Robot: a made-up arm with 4 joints. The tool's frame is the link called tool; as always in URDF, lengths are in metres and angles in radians.
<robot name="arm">
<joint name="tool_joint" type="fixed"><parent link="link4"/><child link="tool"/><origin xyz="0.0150 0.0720 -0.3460" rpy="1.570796 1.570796 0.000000"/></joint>
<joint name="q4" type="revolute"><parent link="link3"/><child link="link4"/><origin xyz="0.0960 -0.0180 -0.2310" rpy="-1.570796 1.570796 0.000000"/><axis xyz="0 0 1"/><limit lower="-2.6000" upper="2.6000"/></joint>
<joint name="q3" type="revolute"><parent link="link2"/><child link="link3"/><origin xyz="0.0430 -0.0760 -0.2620" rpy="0.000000 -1.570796 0.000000"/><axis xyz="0 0 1"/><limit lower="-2.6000" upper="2.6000"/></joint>
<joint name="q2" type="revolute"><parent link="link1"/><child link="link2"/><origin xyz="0.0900 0.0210 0.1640" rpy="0.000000 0.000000 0.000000"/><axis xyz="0 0 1"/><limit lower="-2.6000" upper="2.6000"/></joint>
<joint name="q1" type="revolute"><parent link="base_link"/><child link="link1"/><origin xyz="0.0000 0.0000 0.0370" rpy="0.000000 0.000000 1.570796"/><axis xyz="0 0 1"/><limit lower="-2.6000" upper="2.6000"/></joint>
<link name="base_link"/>
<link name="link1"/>
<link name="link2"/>
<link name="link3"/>
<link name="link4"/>
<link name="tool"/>
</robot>
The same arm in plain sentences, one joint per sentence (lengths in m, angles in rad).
The arm has four revolute joints in a row. What follows holds with every joint at zero, and every direction is one of the base frame's. The first joint lies 0.037 m along +z from the base frame's origin and turns about +z, from -2.6 to 2.6 rad. The second joint lies 0.021 m along -x and 0.09 m along +y and 0.164 m along +z from the first joint and turns about +z, from -2.6 to 2.6 rad. The third joint lies 0.076 m along +x and 0.043 m along +y and 0.262 m along -z from the second joint and turns about -y, from -2.6 to 2.6 rad. The fourth joint lies 0.018 m along +x and 0.231 m along +y and 0.096 m along +z from the third joint and turns about -x, from -2.6 to 2.6 rad. The tool frame, which is the frame that the pose is given for, lies 0.346 m along +x and 0.015 m along +y and 0.072 m along -z from the fourth joint; its axes are the base frame's turned by roll 0, pitch 0 and yaw 0 rad (as in URDF: about the fixed x, then y, then z).
